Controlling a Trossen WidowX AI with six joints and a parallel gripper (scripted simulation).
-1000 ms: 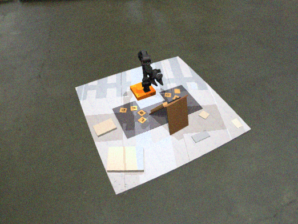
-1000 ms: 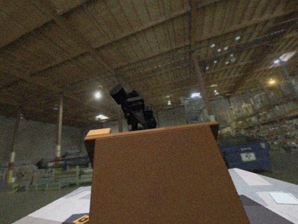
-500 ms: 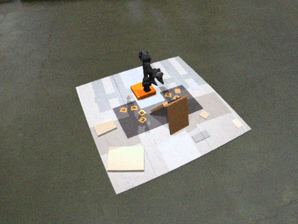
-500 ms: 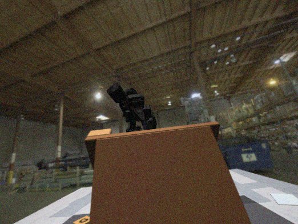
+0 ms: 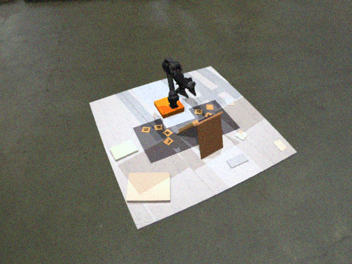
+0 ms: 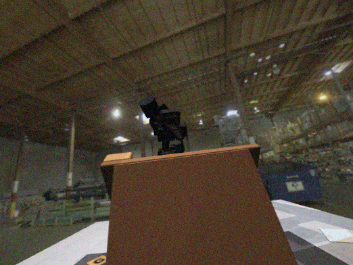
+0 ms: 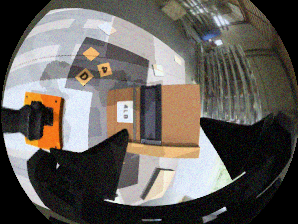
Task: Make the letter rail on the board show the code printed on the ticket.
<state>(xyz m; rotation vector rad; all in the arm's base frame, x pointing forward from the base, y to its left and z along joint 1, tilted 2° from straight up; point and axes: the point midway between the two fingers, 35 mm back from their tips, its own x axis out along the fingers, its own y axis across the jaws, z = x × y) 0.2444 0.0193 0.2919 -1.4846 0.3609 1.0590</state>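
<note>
The dark mat is 5 cm behind my gripper tip, 3 cm to the right of it and 32 cm below it. From my gripper tip the other things lie so: grey plate (44 cm ahead, 14 cm to the left, 31 cm below); then white ticket (5 cm ahead, 2 cm to the left, 24 cm below).
</note>
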